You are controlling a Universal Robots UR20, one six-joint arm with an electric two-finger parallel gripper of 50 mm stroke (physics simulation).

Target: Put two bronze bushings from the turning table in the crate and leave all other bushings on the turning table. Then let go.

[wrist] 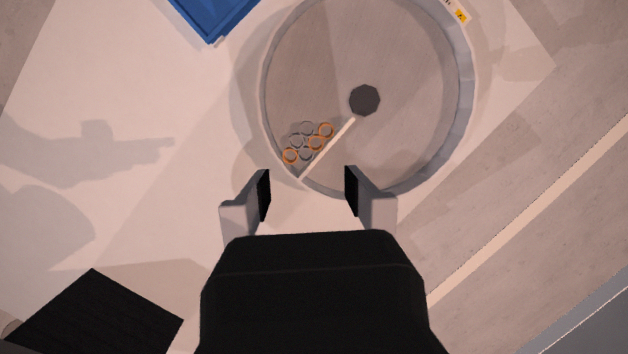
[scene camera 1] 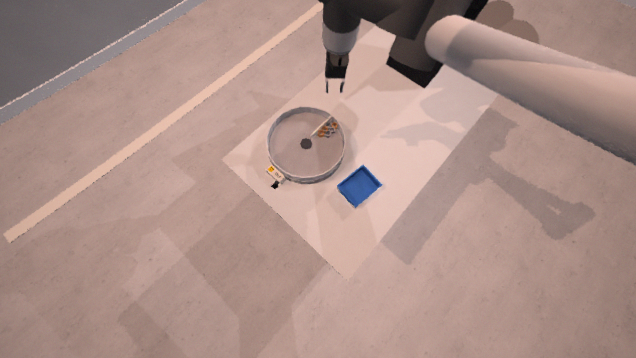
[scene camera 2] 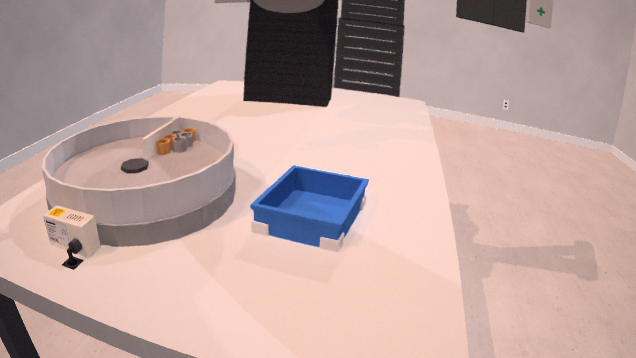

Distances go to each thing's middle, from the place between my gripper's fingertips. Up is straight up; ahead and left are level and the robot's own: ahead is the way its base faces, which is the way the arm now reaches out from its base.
The blue crate (scene camera 2: 309, 206) is 400 mm below my hand, 320 mm to the left of it and 30 mm behind it.
